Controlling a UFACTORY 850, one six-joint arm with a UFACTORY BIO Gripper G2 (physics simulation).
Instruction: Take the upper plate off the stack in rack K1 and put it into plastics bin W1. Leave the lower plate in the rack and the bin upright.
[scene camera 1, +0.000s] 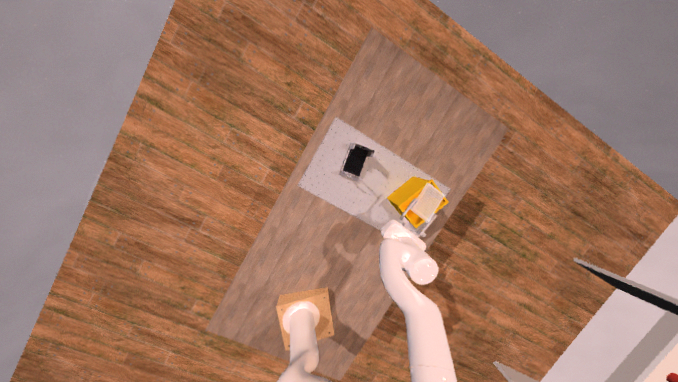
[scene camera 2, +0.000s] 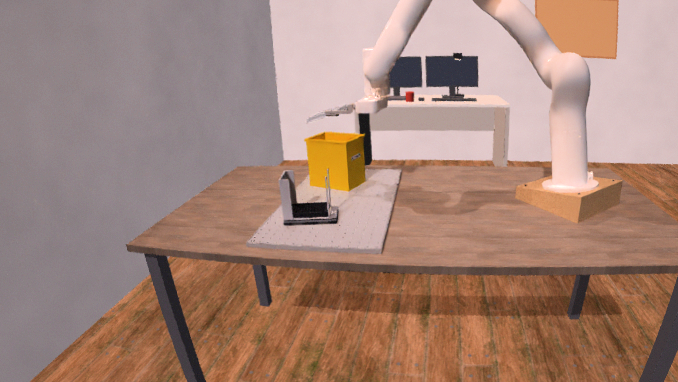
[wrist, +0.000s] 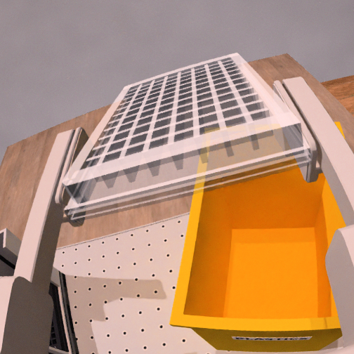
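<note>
The upper plate (scene camera 1: 429, 201) (scene camera 2: 316, 117) (wrist: 182, 107), clear with a white grid, is held above bin height, its far end dipping in scene camera 2. My gripper (scene camera 1: 421, 212) (scene camera 2: 336, 112) (wrist: 187, 155) is shut on it, with one finger along each long side. Plastics bin W1 (scene camera 1: 406, 191) (scene camera 2: 330, 162) (wrist: 207, 280), yellow and open-topped, stands upright under the plate; part of its opening is hidden in scene camera 1. The black lower plate (scene camera 1: 356, 160) (scene camera 2: 310, 209) lies in rack K1 (scene camera 1: 350, 176) (scene camera 2: 287, 195), which is partly hidden behind a finger in the wrist view.
Rack and bin stand on a light perforated board (scene camera 1: 320, 172) (scene camera 2: 360, 232) (wrist: 130, 250) on the wooden table (scene camera 1: 430, 100) (scene camera 2: 450, 240). The rack has an upright wall and thin posts. The arm's wooden base block (scene camera 1: 324, 310) (scene camera 2: 595, 202) stands farther along the table.
</note>
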